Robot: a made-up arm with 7 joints.
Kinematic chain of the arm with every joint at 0, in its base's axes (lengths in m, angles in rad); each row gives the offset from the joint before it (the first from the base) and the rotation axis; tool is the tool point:
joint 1: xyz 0 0 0.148 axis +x
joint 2: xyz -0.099 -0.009 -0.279 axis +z
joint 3: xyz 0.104 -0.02 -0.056 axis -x
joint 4: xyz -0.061 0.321 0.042 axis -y
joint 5: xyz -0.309 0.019 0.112 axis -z
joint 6: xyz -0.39 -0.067 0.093 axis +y
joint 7: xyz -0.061 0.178 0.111 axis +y
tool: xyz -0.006 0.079 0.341
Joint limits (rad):
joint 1: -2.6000..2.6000
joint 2: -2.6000..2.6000
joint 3: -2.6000..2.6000
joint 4: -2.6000..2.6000
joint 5: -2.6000..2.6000
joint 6: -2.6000..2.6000
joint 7: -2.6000..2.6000
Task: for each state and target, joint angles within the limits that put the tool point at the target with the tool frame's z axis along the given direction. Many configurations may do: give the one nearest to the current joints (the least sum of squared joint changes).
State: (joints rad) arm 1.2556 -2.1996 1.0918 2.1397 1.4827 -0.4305 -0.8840
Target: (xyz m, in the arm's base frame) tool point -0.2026 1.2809 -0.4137 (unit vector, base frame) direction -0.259 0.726 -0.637
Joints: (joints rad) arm 0.8965 -2.5241 2.0629 1.6744 1.9200 -0.6518 -1.1948
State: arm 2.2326 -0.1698 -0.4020 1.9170 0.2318 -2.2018 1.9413
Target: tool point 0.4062 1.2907 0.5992 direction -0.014 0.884 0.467
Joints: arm 1.6200 -0.9456 0.2089 1.7888 0.5143 -2.5116 1.4923
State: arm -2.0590 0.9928 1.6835 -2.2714 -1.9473 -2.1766 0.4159
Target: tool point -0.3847 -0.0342 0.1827 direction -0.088 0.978 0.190
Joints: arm -2.1630 1.4545 1.7847 -1.9068 -2.0624 -2.4634 0.2216
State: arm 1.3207 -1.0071 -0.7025 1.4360 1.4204 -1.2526 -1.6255
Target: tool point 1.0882 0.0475 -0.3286 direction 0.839 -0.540 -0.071
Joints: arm 0.3872 -1.5280 -0.1537 2.0730 1.2658 -0.9104 -1.1820
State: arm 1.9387 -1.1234 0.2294 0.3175 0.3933 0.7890 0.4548
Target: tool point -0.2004 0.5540 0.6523 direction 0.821 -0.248 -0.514
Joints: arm 1.5447 -0.3262 0.5821 0.4809 0.3535 1.0543 0.9011
